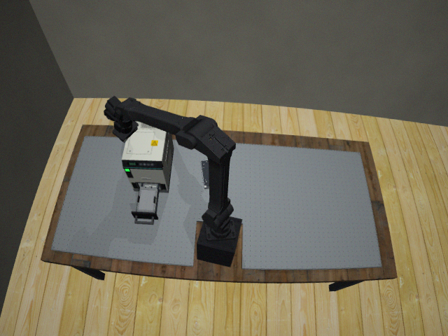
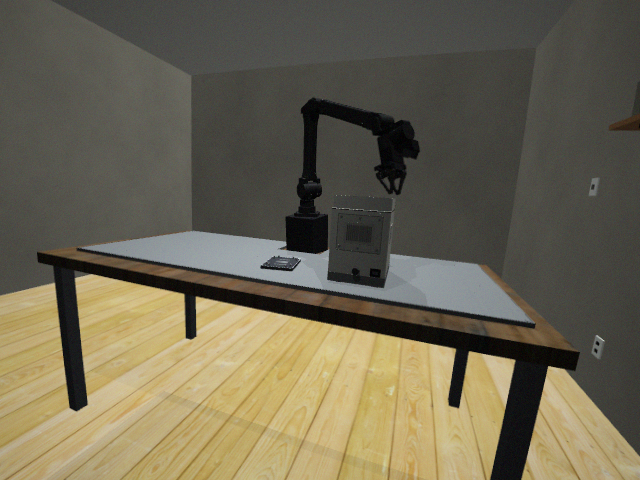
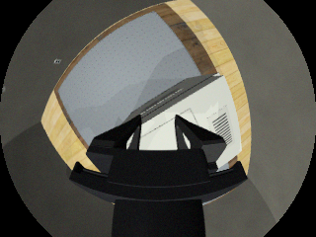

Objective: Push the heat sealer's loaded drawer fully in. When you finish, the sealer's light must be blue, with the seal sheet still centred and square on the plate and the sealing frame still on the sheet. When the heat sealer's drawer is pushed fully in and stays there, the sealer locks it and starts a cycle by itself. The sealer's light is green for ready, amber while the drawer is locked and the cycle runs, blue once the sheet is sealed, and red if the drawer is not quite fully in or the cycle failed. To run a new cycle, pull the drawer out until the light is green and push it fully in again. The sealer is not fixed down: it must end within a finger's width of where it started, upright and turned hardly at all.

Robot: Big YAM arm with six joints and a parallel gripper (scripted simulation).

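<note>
Now: hand 240 mm above the sealer drawer, 220 mm past it and 60 mm to the left of it.
</note>
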